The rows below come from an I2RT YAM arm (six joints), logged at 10 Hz.
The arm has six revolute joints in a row. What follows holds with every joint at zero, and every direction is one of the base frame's.
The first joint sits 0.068 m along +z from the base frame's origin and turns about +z.
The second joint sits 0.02 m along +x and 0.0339 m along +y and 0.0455 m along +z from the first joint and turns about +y.
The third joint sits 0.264 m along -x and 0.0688 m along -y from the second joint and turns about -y.
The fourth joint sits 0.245 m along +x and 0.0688 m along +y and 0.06 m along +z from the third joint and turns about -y.
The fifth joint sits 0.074 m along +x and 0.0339 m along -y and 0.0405 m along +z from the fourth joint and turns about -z.
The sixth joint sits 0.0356 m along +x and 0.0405 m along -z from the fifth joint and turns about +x.
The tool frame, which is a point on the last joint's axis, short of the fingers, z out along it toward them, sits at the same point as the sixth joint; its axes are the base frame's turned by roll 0, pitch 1.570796 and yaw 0 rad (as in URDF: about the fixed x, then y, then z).
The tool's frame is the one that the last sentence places.
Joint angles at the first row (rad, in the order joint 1, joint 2, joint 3, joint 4, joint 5, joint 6):
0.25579, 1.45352, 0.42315, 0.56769, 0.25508, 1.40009
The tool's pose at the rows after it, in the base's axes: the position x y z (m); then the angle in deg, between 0 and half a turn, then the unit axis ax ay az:
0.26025 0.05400 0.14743 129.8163 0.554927 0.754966 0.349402
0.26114 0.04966 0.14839 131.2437 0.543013 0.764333 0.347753
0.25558 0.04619 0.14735 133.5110 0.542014 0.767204 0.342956
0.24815 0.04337 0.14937 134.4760 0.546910 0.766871 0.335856
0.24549 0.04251 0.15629 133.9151 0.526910 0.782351 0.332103
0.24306 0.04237 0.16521 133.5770 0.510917 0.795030 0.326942
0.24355 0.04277 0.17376 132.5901 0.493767 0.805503 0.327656
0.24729 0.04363 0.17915 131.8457 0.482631 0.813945 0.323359
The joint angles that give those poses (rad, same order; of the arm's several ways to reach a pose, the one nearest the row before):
0.23132, 1.46189, 0.42932, 0.56680, 0.20093, 1.37489
0.20822, 1.45292, 0.43708, 0.53338, 0.15213, 1.35145
0.19503, 1.42384, 0.42595, 0.48192, 0.11873, 1.35595
0.18925, 1.37655, 0.41200, 0.42684, 0.11505, 1.36288
0.18565, 1.33568, 0.41750, 0.38378, 0.09948, 1.31433
0.18566, 1.29052, 0.43272, 0.32162, 0.09075, 1.27637
0.18562, 1.26492, 0.45096, 0.29220, 0.08194, 1.23803
0.18636, 1.26721, 0.47565, 0.27429, 0.08277, 1.20865

